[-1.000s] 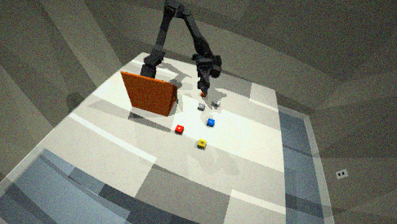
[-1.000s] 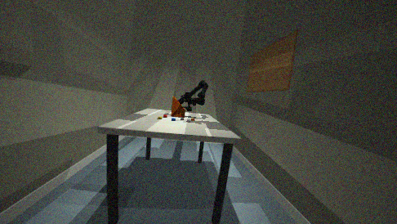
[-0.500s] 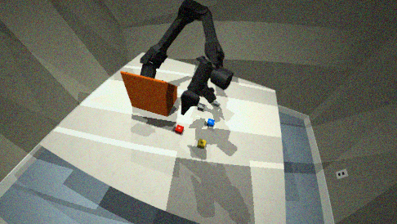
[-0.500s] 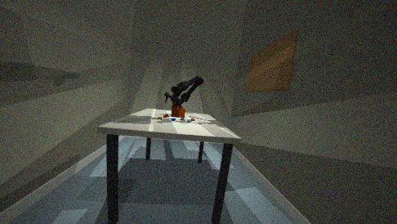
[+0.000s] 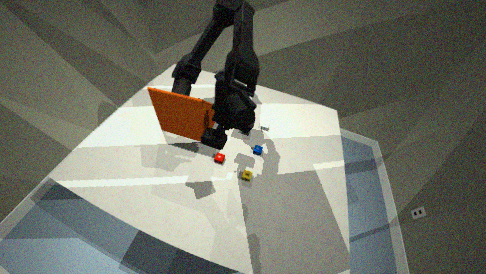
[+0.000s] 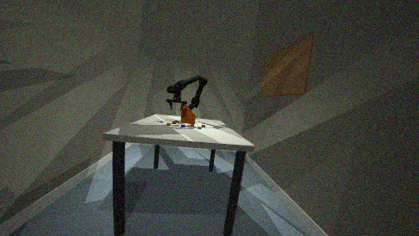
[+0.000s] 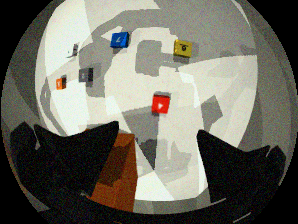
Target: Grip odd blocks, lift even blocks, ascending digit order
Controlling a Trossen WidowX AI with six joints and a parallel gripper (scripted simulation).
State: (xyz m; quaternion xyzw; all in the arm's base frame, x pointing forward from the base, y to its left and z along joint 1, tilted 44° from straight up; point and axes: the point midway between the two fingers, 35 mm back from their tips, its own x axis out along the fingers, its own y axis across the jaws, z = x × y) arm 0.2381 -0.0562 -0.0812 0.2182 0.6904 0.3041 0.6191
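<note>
My gripper tip is now 24 cm to the right of the white block, 11 cm above it and 10 cm short of it. From my gripper tip the other things lie so: red block (11 cm below, 1 cm to the right, 1 cm behind); then blue block (12 cm ahead, 11 cm below, 10 cm to the left); then yellow block (11 cm below, 11 cm ahead, 3 cm to the right).
</note>
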